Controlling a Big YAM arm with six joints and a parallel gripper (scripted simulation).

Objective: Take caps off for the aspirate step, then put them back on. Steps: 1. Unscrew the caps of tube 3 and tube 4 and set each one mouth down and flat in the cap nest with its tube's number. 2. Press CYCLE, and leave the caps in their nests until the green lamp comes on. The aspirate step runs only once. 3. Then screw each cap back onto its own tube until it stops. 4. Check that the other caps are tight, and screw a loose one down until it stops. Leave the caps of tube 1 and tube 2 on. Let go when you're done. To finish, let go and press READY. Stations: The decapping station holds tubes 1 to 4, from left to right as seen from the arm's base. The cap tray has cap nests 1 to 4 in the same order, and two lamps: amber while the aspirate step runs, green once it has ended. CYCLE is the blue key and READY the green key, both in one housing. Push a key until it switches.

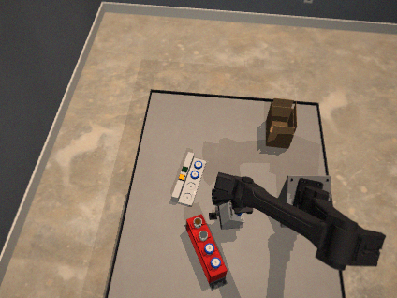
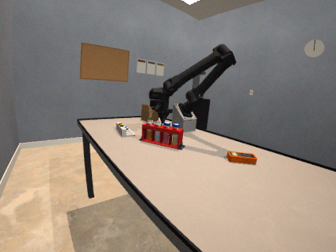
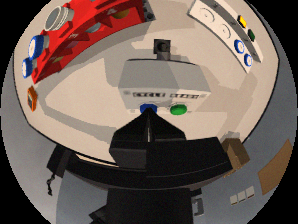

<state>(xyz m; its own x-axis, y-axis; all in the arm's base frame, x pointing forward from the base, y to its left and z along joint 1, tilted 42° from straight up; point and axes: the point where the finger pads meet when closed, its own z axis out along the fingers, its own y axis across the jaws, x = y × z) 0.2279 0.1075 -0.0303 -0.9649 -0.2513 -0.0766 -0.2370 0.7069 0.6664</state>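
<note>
Right now the blue key is 20 mm below my hand. Round my hand: green key: 10 mm ahead, 40 mm to the right, 20 mm below; key housing: 20 mm ahead, 20 mm to the right, 30 mm below; blue tube cap: 180 mm ahead, 220 mm to the right, 70 mm below.
</note>
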